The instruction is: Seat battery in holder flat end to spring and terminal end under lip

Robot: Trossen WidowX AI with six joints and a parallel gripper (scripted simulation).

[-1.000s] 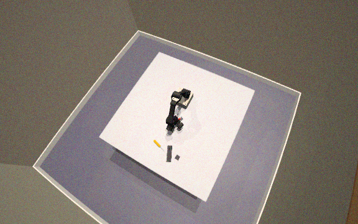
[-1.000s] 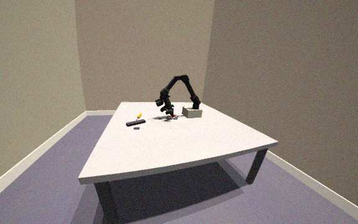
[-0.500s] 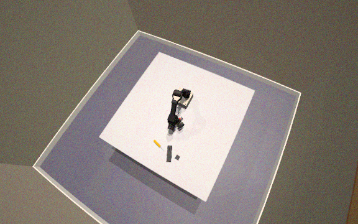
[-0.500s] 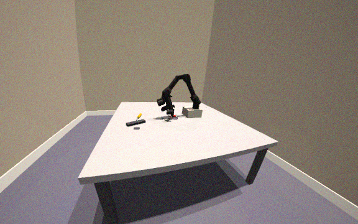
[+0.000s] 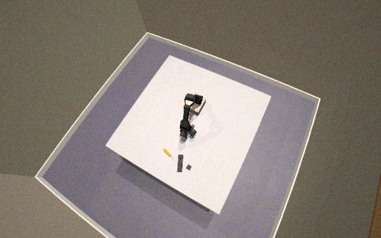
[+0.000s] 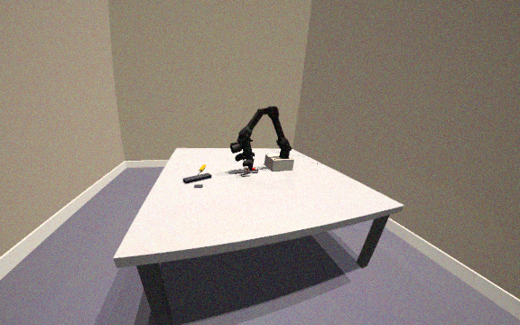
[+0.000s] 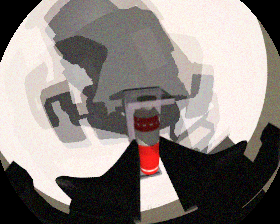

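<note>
The battery is 10 mm above my gripper tip. From my gripper tip the other things lie so: yellow-handled screwdriver 330 mm ahead, 50 mm to the right; dark bar 360 mm ahead, 80 mm to the left.
</note>
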